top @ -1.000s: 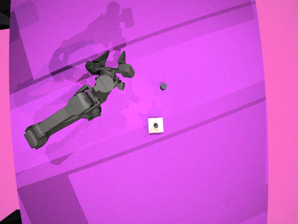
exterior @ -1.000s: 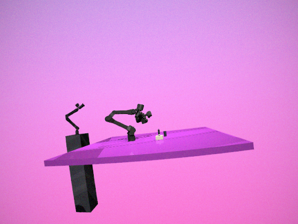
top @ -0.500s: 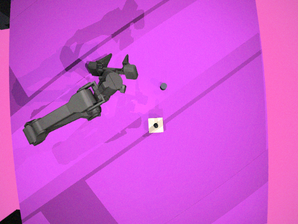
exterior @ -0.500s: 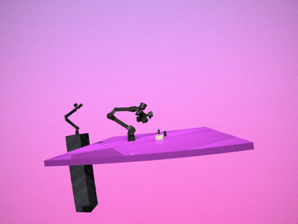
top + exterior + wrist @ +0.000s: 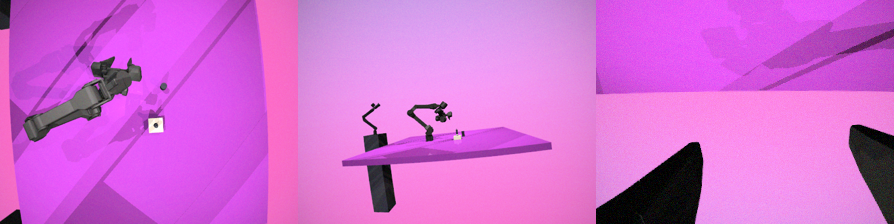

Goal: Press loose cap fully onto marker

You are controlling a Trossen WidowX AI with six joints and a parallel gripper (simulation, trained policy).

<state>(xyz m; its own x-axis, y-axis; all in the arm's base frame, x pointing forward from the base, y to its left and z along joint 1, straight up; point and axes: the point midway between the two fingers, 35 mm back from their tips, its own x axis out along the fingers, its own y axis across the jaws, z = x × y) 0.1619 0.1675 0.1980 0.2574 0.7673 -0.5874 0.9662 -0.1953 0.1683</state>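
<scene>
The dark cap lies 160 mm ahead of my gripper tip, 150 mm below it and 110 mm to the right of it. Also, from my gripper tip: white holder block 280 mm to the right, 160 mm below, 120 mm ahead.
</scene>
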